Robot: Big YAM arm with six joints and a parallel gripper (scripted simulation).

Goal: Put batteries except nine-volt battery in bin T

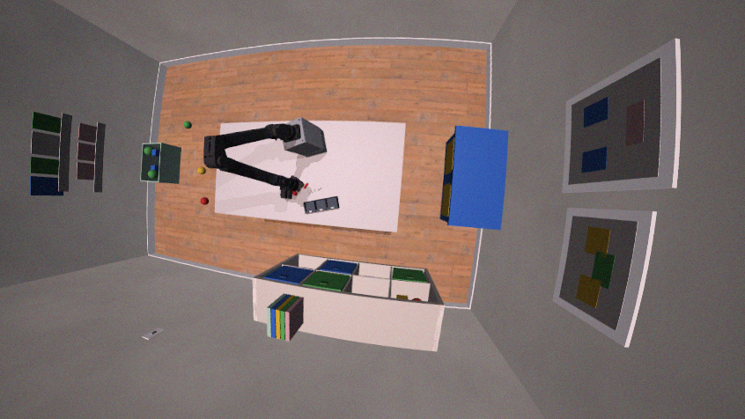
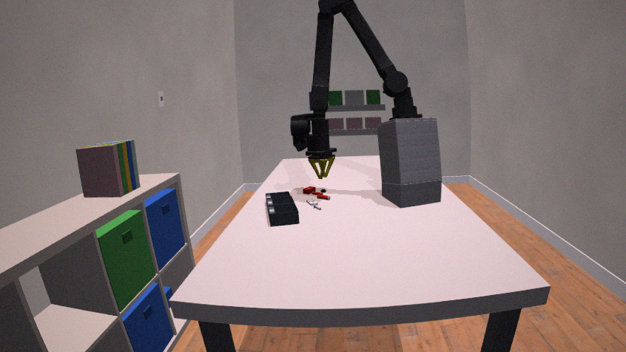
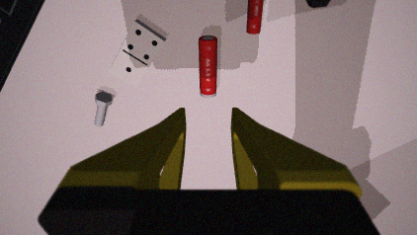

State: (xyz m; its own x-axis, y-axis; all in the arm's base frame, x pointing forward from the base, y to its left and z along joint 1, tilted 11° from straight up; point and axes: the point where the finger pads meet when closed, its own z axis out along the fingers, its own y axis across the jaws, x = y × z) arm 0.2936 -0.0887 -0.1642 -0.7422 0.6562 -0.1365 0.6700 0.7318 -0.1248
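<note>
The white domino is 8 cm below my hand, 5 cm ahead of it and 3 cm to the left of it. The rest, counted from my hand: red nine-volt battery: 11 cm to the right, 8 cm below, 3 cm ahead; grey bolt: 10 cm to the left, 8 cm below, 4 cm ahead; black nut: 9 cm to the right, 8 cm below, 1 cm behind.
</note>
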